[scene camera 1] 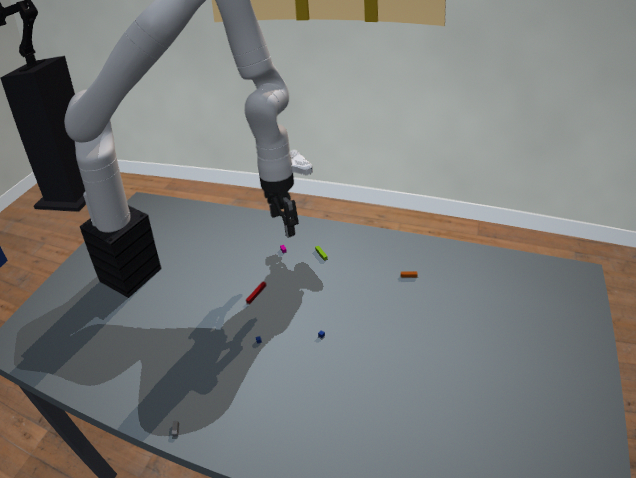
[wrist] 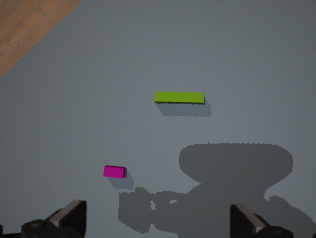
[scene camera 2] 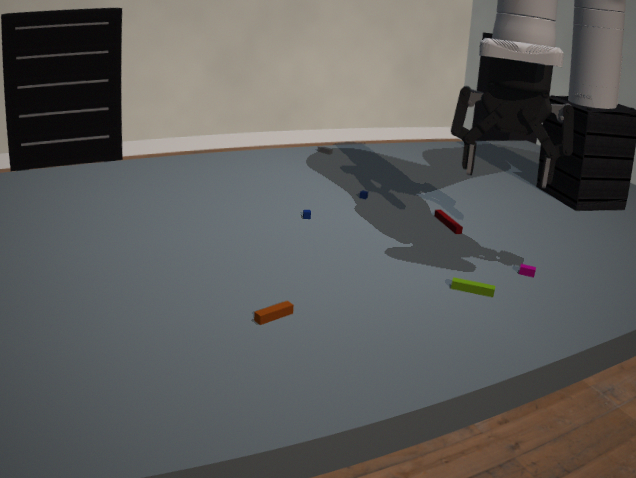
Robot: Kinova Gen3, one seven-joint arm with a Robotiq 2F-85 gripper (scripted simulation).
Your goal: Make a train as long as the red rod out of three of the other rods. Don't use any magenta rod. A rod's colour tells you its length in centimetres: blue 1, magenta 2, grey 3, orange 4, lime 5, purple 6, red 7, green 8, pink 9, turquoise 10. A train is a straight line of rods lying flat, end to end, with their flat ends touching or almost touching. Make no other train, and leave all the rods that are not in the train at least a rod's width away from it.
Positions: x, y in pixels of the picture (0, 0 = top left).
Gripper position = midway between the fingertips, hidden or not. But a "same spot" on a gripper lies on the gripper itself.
gripper: scene camera 1 282, 225; wrist; scene camera 2
same spot on gripper: (wrist: 75, 212) = (scene camera 2: 543, 172)
